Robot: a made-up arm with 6 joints.
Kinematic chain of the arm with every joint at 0, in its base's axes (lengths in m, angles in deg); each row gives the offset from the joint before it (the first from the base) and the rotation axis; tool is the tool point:
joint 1: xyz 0 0 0.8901 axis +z
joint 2: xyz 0.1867 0 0 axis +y
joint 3: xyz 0 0 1.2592 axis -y
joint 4: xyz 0 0 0.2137 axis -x
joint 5: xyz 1.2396 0 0 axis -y
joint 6: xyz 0.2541 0 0 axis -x
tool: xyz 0 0 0
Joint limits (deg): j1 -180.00..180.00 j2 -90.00..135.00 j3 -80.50..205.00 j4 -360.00..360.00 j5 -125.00..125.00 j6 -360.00..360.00
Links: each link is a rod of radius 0.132 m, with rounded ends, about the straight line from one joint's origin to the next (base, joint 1, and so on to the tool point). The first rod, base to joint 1, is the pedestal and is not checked.
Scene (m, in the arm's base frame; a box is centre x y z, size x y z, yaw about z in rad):
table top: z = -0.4
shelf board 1: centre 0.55 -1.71 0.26 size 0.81 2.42 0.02 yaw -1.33
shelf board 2: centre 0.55 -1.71 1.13 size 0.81 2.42 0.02 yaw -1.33
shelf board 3: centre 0.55 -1.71 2 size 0.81 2.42 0.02 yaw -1.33
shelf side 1: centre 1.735 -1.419 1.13 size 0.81 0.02 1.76 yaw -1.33
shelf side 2: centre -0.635 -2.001 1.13 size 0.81 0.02 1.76 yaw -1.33
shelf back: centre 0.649 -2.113 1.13 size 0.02 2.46 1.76 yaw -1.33
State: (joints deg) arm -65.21 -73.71 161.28 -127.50 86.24 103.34
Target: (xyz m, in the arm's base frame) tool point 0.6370 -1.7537 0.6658
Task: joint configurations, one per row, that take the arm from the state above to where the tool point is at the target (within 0.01 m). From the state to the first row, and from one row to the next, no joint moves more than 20 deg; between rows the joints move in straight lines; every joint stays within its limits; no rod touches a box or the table.
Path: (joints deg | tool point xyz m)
1: -46.67 -70.28 166.14 -125.05 88.20 103.34 | -1.2712 1.0446 0.2381
2: -28.14 -66.85 171.00 -122.60 90.15 103.34 | -1.4813 0.5495 0.2953
3: -9.60 -63.42 175.85 -120.16 92.11 103.34 | -1.5097 0.0327 0.3520
4: 8.93 -59.99 180.71 -117.71 94.07 103.34 | -1.3659 -0.4418 0.4077
5: 27.47 -56.56 185.57 -115.26 96.03 103.34 | -1.0812 -0.8197 0.4623
6: 46.01 -53.13 190.43 -112.81 97.98 103.34 | -0.7033 -1.0625 0.5156
7: 64.54 -49.71 195.28 -110.36 99.94 103.34 | -0.2888 -1.1523 0.5672
8: 83.08 -46.28 200.14 -107.91 101.90 103.34 | 0.1056 -1.0932 0.6174
9: 101.62 -42.85 205.00 -105.47 103.86 103.34 | 0.4297 -0.9092 0.6658
10: 102.09 -48.95 188.69 -109.57 98.59 103.34 | 0.5031 -1.2183 0.6327
11: 102.57 -55.06 172.39 -113.67 93.33 103.34 | 0.5731 -1.5027 0.6333
12: 103.05 -61.17 156.08 -117.77 88.06 103.34 | 0.6371 -1.7537 0.6659

